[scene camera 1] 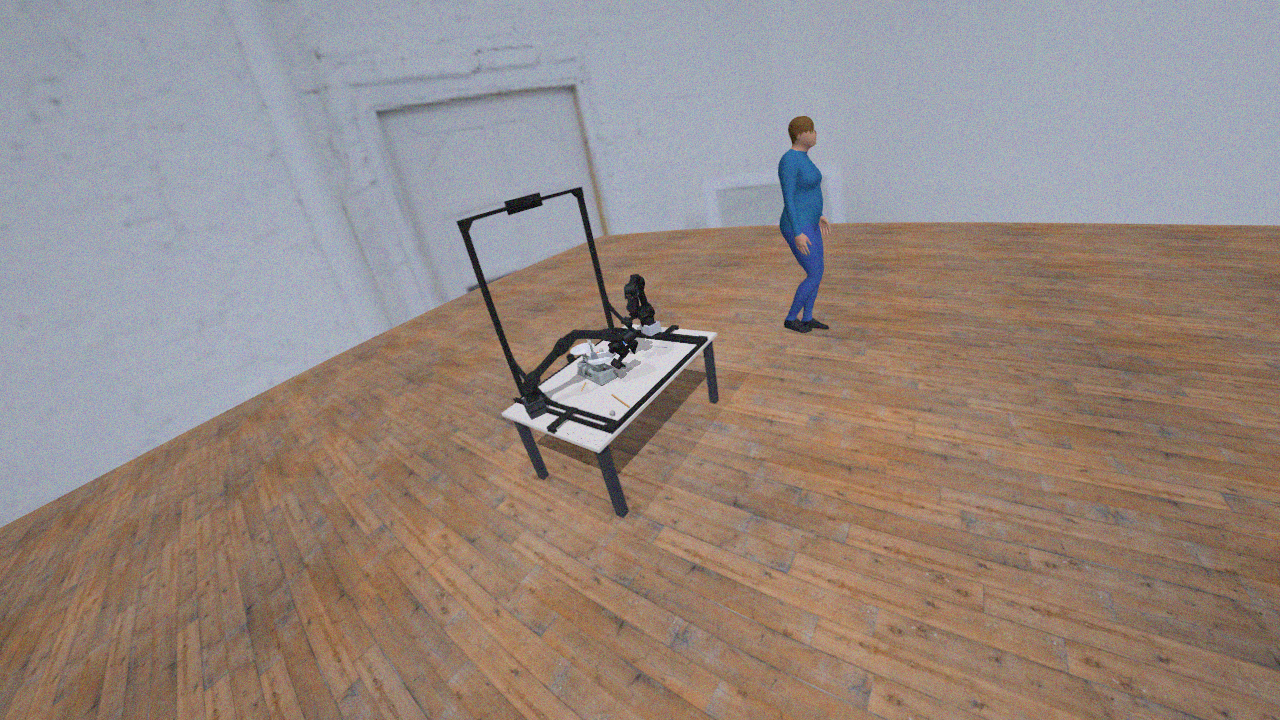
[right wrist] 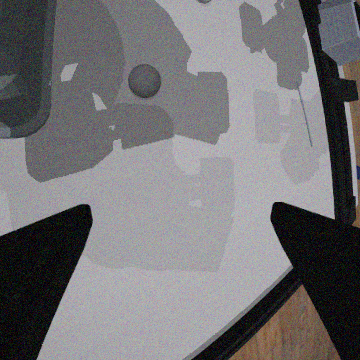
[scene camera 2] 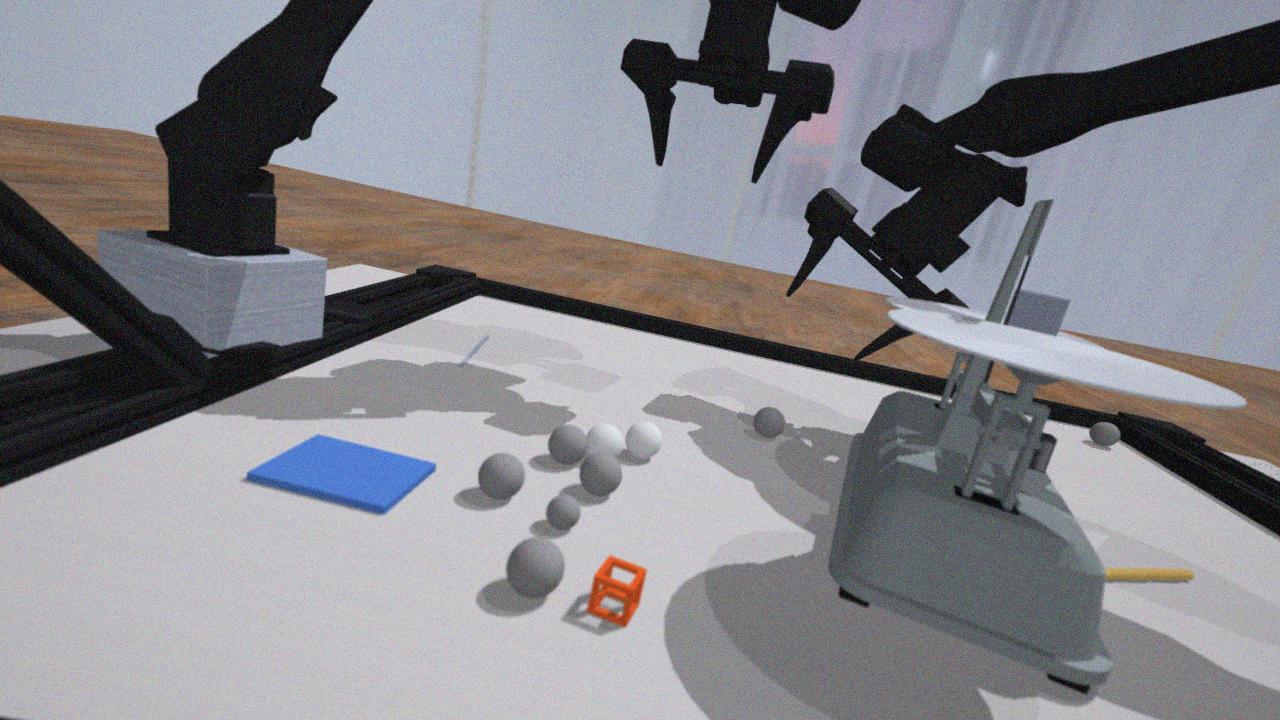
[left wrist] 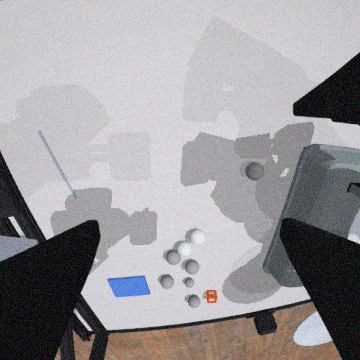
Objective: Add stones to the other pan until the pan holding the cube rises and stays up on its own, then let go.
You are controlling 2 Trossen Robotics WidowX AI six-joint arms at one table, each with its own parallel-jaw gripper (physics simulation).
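Seen in the pictures: left gripper, fingertip midpoint: [scene camera 1: 637, 329] [scene camera 2: 705, 174] [left wrist: 191, 228]; right gripper, fingertip midpoint: [scene camera 1: 629, 360] [right wrist: 182, 212] [scene camera 2: 820, 327] [left wrist: 315, 113]; left arm's base at its link origin: [scene camera 1: 649, 323] [scene camera 2: 221, 245]; right arm's base at its link origin: [scene camera 1: 532, 399].
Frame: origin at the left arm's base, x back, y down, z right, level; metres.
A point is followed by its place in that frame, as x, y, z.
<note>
The grey-green balance scale [scene camera 2: 966, 555] @[-0.547, 0.040, 0.014] [left wrist: 287, 225] [right wrist: 25, 65] @[-0.496, 0.038, -0.221] stands at the right in scene camera 2. Its near white pan [scene camera 2: 1100, 362] @[-0.578, -0.068, -0.018] [left wrist: 312, 330] @[-0.513, -0.068, -0.002] shows no stones on its visible part. A grey cube [scene camera 2: 1045, 310] @[-0.577, -0.077, -0.163] shows behind this pan, its base hidden; I cannot tell which pan is higher. Several round stones, including a large grey one [scene camera 2: 535, 567] @[-0.359, 0.066, 0.128] [left wrist: 194, 300] @[-0.354, 0.067, 0.105] and a white one [scene camera 2: 643, 440] @[-0.342, 0.069, -0.060] [left wrist: 197, 236] @[-0.337, 0.063, -0.082], lie clustered on the table. A single stone [scene camera 2: 768, 421] @[-0.413, 0.069, -0.190] [left wrist: 255, 171] @[-0.408, 0.061, -0.207] [right wrist: 144, 80] @[-0.417, 0.062, -0.208] lies beside the scale. My left gripper [scene camera 2: 708, 173] @[-0.292, -0.127, -0.247] [left wrist: 191, 228] @[-0.292, -0.127, -0.247] is open, high up. My right gripper [scene camera 2: 822, 326] @[-0.427, -0.005, -0.301] [right wrist: 182, 212] @[-0.427, -0.005, -0.301] is open, lower, left of the pans.
A blue tile [scene camera 2: 341, 472] @[-0.212, 0.083, 0.093] [left wrist: 129, 286] @[-0.212, 0.083, 0.082] lies left of the stones, an orange wire cube [scene camera 2: 593, 595] @[-0.385, 0.078, 0.115] [left wrist: 208, 296] @[-0.384, 0.070, 0.095] beside them. A thin stick [scene camera 2: 474, 351] @[-0.113, 0.086, -0.180] [left wrist: 57, 164] @[-0.109, 0.087, -0.190] lies farther back. Another stone [scene camera 2: 1104, 434] @[-0.745, 0.072, -0.518] and a yellow stick [scene camera 2: 1150, 574] @[-0.687, 0.082, -0.156] lie at the right. Black rails edge the table.
</note>
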